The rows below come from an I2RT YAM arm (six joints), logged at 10 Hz.
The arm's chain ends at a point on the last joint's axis. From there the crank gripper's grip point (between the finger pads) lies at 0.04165 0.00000 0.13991 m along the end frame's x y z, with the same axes.
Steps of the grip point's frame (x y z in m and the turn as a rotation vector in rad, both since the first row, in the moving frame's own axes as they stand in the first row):
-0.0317 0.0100 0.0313 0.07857 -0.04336 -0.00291
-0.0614 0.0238 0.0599 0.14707 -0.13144 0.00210
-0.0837 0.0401 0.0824 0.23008 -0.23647 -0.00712
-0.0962 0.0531 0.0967 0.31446 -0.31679 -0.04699
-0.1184 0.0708 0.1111 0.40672 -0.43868 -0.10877
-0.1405 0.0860 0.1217 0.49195 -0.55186 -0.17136
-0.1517 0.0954 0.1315 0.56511 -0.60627 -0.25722
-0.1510 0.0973 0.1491 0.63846 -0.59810 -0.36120
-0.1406 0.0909 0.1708 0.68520 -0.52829 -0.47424
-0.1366 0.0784 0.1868 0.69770 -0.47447 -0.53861
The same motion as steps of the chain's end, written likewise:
-0.0256 0.0212 0.0301 0.07857 -0.04336 -0.00291
-0.0428 0.0446 0.0572 0.14707 -0.13144 0.00210
-0.0499 0.0730 0.0803 0.23008 -0.23647 -0.00712
-0.0502 0.0985 0.0980 0.31446 -0.31679 -0.04699
-0.0536 0.1289 0.1191 0.40672 -0.43868 -0.10877
-0.0582 0.1540 0.1390 0.49195 -0.55186 -0.17136
-0.0591 0.1708 0.1573 0.56511 -0.60627 -0.25722
-0.0549 0.1801 0.1819 0.63846 -0.59810 -0.36120
-0.0475 0.1794 0.2067 0.68520 -0.52829 -0.47424
-0.0467 0.1693 0.2232 0.69770 -0.47447 -0.53861

